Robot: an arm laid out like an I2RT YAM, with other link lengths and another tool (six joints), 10 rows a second.
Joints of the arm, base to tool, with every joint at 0 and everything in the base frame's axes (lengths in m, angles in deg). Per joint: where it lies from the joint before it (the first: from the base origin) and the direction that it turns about. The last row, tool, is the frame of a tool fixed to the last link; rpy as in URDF.
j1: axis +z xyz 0 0 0.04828
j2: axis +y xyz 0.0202 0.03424 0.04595
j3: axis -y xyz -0.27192 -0.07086 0
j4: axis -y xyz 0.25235 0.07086 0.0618
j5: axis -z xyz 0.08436 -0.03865 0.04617
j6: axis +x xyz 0.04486 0 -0.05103
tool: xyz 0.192 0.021 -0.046 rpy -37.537 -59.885 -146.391
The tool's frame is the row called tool.
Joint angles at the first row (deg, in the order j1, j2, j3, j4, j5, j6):
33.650, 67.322, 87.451, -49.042, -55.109, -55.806
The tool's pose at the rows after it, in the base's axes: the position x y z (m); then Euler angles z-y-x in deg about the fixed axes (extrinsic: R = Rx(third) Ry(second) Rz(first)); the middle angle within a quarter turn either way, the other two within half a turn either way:
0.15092 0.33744 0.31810 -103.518 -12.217 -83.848
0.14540 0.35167 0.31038 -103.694 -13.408 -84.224
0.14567 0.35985 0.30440 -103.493 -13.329 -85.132
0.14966 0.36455 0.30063 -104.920 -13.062 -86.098
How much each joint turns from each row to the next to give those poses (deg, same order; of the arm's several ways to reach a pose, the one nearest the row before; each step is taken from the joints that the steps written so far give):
5.346, 0.704, -0.872, -0.005, 2.279, -2.637
3.450, 0.527, -1.669, 3.158, 2.202, 1.219
1.846, 1.141, 0.078, 0.802, 1.931, 0.712
1.146, 0.617, 0.091, 0.521, 2.021, -0.706

